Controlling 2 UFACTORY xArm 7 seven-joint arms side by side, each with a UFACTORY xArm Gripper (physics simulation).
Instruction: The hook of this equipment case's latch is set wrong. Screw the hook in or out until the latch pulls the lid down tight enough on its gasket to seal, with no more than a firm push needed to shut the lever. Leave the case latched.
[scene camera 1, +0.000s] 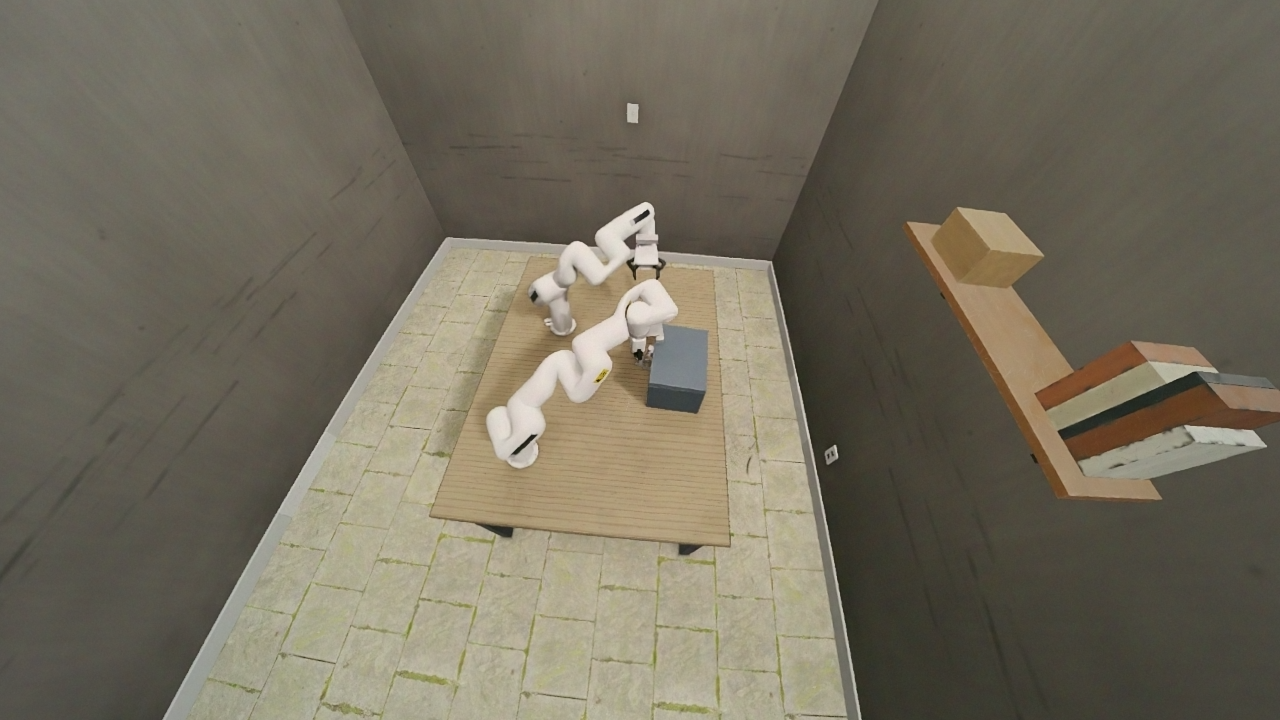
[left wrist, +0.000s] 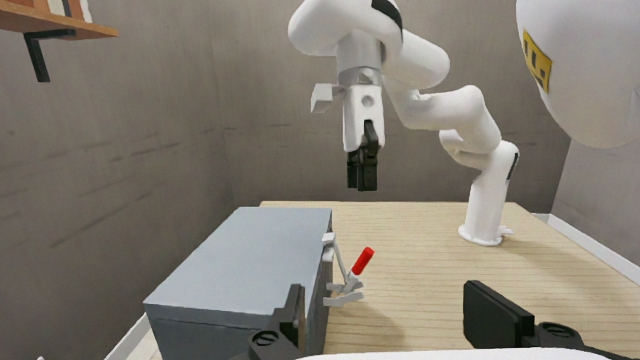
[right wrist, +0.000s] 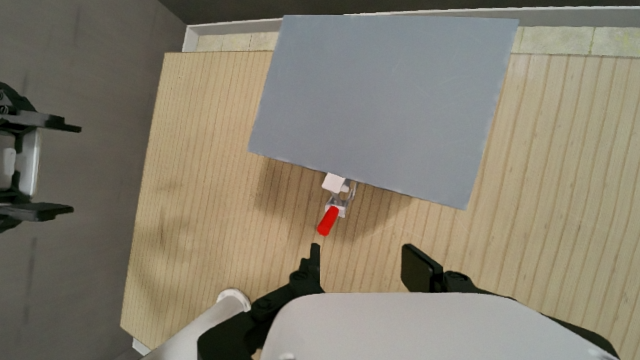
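Where they show: left gripper, fingertip midpoint: (scene camera 1: 646, 279) (left wrist: 384, 309) (right wrist: 60, 169); right gripper, fingertip midpoint: (left wrist: 361, 189) (right wrist: 360, 261); left arm's base, link origin: (scene camera 1: 563, 326) (right wrist: 234, 309); right arm's base, link origin: (scene camera 1: 522, 452) (left wrist: 479, 235).
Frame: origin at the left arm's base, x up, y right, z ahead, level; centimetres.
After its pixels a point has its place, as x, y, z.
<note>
The blue-grey case (scene camera 1: 678, 360) {20.8, 33.6, 53.3} (left wrist: 225, 260) {20.7, 26.1, 59.0} (right wrist: 385, 110) {20.8, 34.3, 52.3} stands with its lid down. On its side, the latch's red lever (left wrist: 362, 261) {19.0, 27.7, 36.9} (right wrist: 328, 221) {19.9, 28.8, 36.9} sticks outward and tilts up, away from the case wall. The pale hook (left wrist: 328, 238) {22.9, 28.7, 42.5} (right wrist: 334, 183) {22.9, 29.5, 42.3} is at the lid's edge, on a thin rod running down to the lever; whether it grips the catch I cannot tell. My right gripper (scene camera 1: 642, 357) {29.4, 33.9, 36.5} (left wrist: 361, 189) {29.4, 33.9, 36.5} (right wrist: 360, 261) {29.4, 33.9, 36.5} is open and empty, pointing down, above and outward of the lever. My left gripper (scene camera 1: 646, 272) {34.7, 2.4, 39.9} (left wrist: 384, 309) {34.7, 2.4, 39.9} (right wrist: 60, 169) {34.7, 2.4, 39.9} is open and empty, far from the latch.
The case stands near one edge of the wooden table (scene camera 1: 581, 483) {0.0, 76.8, 16.8} (left wrist: 415, 270) {0.0, 48.8, 19.0} (right wrist: 200, 150) {0.0, -21.3, 46.3}. The left arm's base (scene camera 1: 560, 324) {7.0, 4.7, 0.3} and the right arm's base (scene camera 1: 521, 454) {8.7, 69.2, -5.1} (left wrist: 482, 237) {2.0, 60.9, -5.9} stand along the opposite side. A wall shelf (scene camera 1: 1011, 349) holds a wooden block (scene camera 1: 984, 250) and several books.
</note>
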